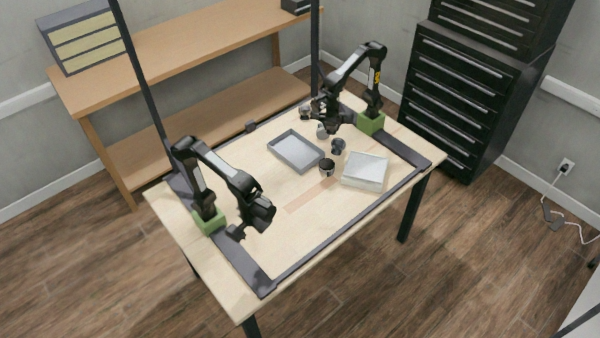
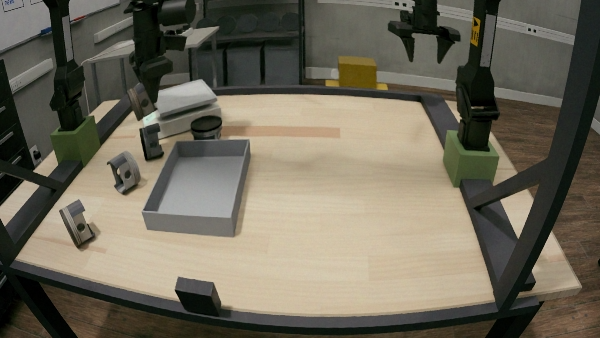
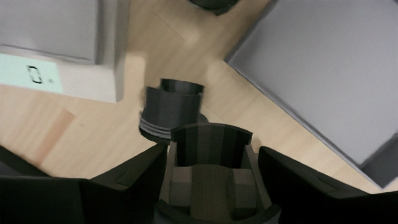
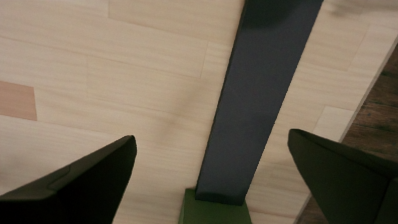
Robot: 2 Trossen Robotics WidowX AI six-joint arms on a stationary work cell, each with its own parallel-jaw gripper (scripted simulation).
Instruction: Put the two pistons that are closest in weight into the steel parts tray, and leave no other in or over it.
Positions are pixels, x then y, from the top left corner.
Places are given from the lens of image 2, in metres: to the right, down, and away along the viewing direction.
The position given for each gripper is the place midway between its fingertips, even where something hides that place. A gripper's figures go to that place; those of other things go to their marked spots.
left gripper [image 2: 151, 99]: -0.30, -0.14, 0.74
right gripper [image 2: 425, 62]: 0.30, -0.26, 0.87
steel parts tray [image 2: 199, 178]: -0.19, 0.02, 0.75
white scale [image 2: 179, 122]: -0.28, -0.11, 0.90
The marked spots on the steel parts tray and the white scale are 0.22 m apart.
